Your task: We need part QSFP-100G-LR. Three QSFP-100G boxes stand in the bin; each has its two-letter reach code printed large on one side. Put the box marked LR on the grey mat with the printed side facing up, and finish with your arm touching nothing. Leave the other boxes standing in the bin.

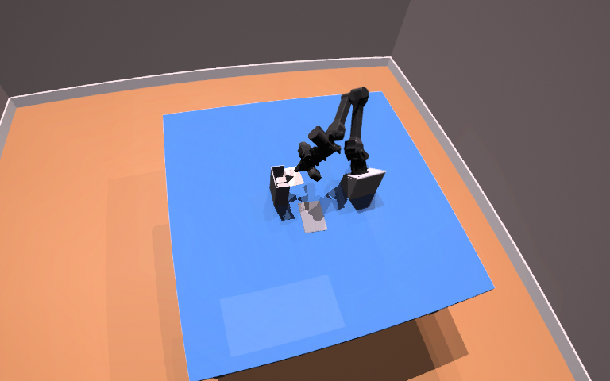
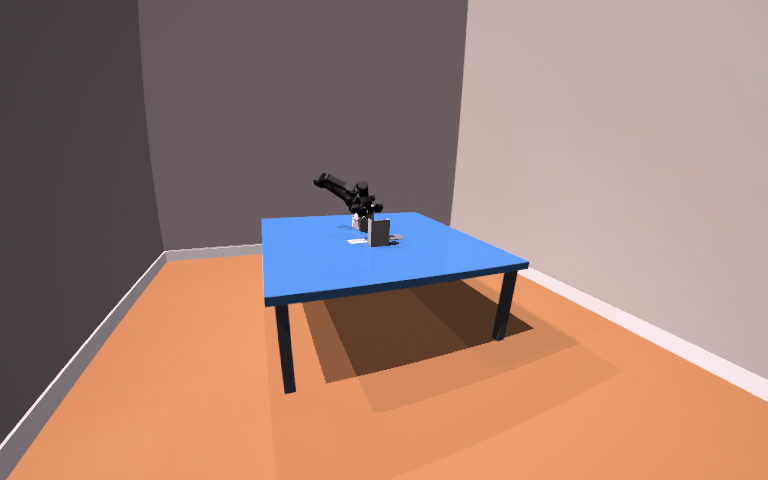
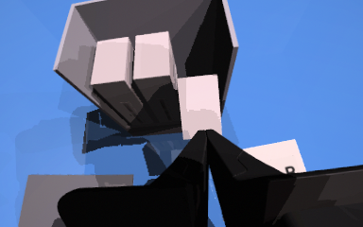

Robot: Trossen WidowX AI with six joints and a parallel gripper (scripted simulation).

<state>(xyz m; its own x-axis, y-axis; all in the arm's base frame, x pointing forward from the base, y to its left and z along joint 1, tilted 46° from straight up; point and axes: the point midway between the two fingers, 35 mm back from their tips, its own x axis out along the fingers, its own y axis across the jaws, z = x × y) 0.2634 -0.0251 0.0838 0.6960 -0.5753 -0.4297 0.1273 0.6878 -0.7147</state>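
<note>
My gripper tip is now 60 mm above the white box, 50 mm short of it and 10 mm to the left of it. Round my gripper tip: flat white piece 130 mm below, 60 mm to the right, 30 mm behind; then grey mat 170 mm to the left, 120 mm below, 30 mm behind.
</note>
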